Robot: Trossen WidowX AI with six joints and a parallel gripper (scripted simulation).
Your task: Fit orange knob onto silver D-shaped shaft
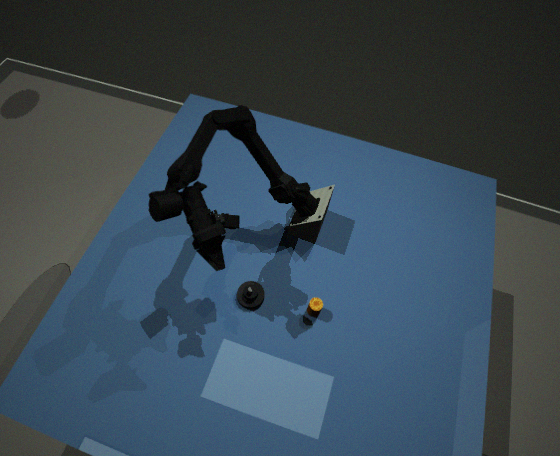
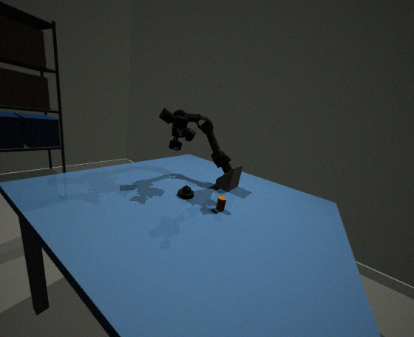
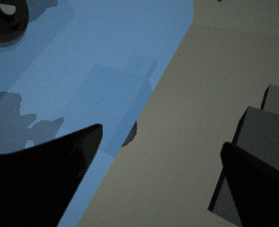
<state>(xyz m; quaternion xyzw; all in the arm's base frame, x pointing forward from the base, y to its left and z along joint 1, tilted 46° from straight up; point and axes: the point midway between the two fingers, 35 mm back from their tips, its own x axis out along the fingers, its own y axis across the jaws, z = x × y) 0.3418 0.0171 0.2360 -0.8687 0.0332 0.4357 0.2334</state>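
Right now the orange knob is 70 mm behind my gripper tip, 250 mm to the left of it and 220 mm below it. The rest, counted from my gripper tip: round dark pedestal 50 mm behind, 50 mm to the left, 240 mm below.
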